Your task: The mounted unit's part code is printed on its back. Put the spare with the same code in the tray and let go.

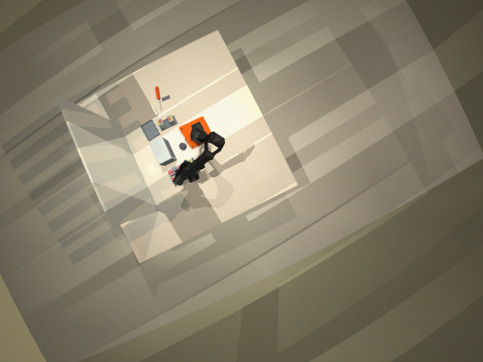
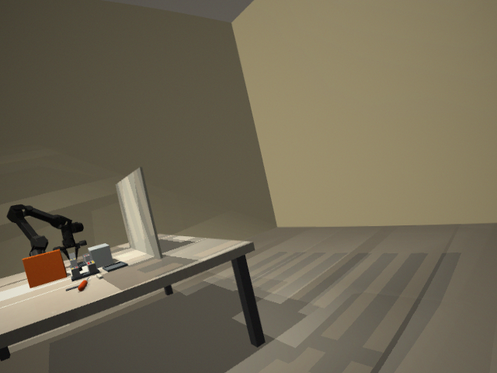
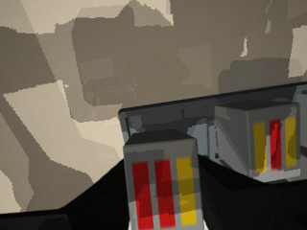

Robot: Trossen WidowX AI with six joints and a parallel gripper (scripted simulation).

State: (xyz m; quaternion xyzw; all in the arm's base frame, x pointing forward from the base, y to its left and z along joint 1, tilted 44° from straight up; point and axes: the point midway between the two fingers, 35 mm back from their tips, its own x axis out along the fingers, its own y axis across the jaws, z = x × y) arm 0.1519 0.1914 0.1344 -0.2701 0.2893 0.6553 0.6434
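Now: the flat dark tray 400 mm to the right of my gripper tip, 180 mm ahead of it and 30 mm below it. From my gripper tip the other things lie so: dark holder (80 mm ahead, 30 mm below, 20 mm to the right); then grey mounted unit (190 mm to the right, 140 mm ahead, 10 mm above).
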